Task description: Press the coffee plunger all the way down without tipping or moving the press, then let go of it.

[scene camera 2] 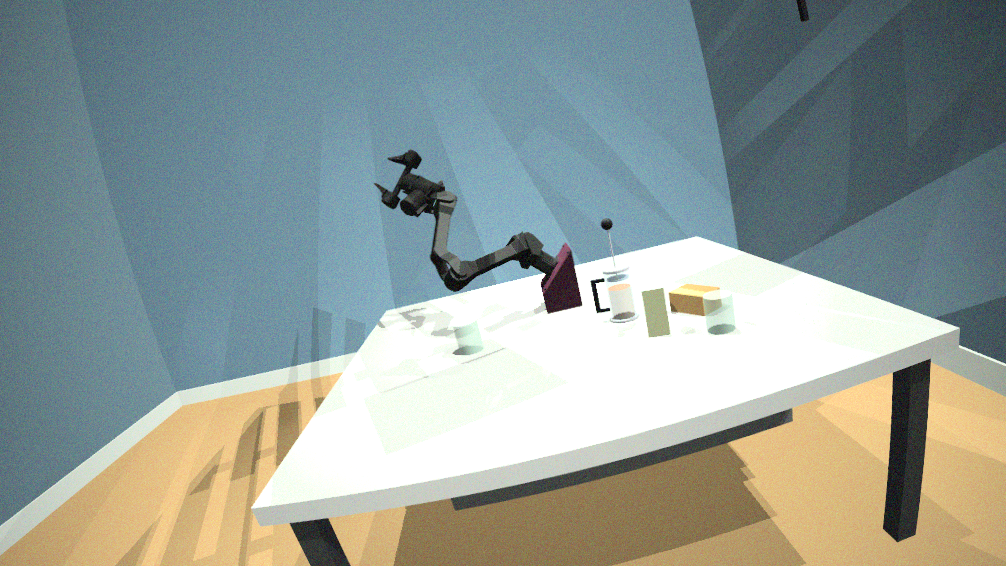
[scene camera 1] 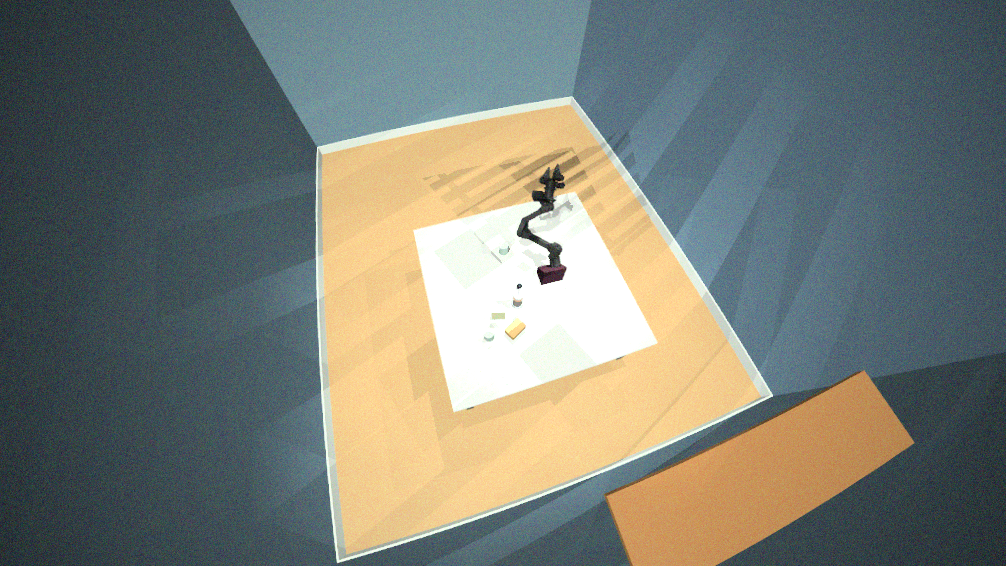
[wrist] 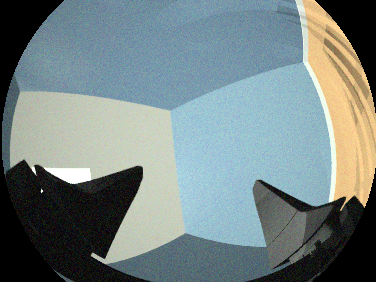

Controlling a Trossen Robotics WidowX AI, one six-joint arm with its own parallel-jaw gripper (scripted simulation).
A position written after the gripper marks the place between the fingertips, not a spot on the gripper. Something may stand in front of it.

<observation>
The gripper (scene camera 2: 381, 171) is open, with nothing in its grasp. Also in view: a coffee press (scene camera 2: 622, 307) and an orange box (scene camera 2: 688, 299).
The gripper is seen too in the wrist view (wrist: 200, 180). The wrist view does not show the coffee press: it is out of frame. The wrist view misses the orange box: it is out of frame.
</observation>
